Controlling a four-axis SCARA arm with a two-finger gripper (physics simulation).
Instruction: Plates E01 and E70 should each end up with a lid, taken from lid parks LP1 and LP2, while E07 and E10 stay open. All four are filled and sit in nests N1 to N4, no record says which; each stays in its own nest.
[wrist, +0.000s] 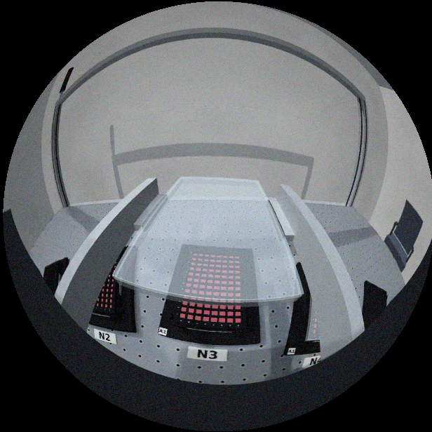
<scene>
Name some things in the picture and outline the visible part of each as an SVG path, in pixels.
My gripper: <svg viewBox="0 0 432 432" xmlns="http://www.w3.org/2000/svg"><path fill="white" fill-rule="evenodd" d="M3 212L4 245L15 290L34 329L55 358L89 389L123 410L168 426L198 431L239 431L277 424L314 410L349 389L384 356L403 330L423 288L432 252L431 238L424 257L409 281L364 330L356 291L335 245L290 185L279 184L276 201L269 200L286 241L292 241L309 286L318 326L320 362L292 374L262 382L203 384L167 377L130 363L86 332L93 307L114 262L133 232L140 228L164 196L158 194L156 177L144 180L102 218L67 265L54 295L21 241L11 208Z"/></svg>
A clear lid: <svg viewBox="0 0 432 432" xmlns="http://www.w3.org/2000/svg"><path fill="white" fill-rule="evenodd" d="M112 273L114 280L119 285L177 302L208 306L265 306L295 302L304 295L302 283L288 242L258 180L241 178L180 176L161 200L158 201L154 209L151 210L123 252Z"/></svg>
</scene>
